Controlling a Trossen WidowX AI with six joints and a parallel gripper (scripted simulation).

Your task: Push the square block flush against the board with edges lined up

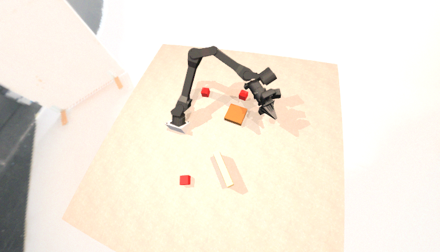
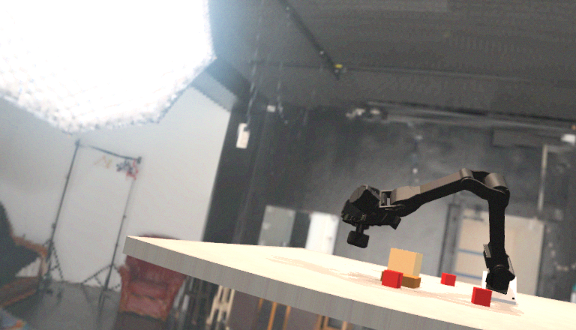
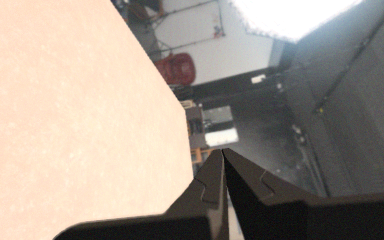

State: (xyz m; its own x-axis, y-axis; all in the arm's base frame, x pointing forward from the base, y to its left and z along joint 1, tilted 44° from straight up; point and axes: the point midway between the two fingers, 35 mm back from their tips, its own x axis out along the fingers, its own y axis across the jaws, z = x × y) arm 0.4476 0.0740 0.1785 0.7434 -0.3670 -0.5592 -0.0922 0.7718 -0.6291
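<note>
My gripper tip is now 140 mm past the pale yellow board, 270 mm to the left of it and 120 mm above it. From my gripper tip the other things lie so: orange square block (200 mm behind, 30 mm to the left, 160 mm below).
</note>
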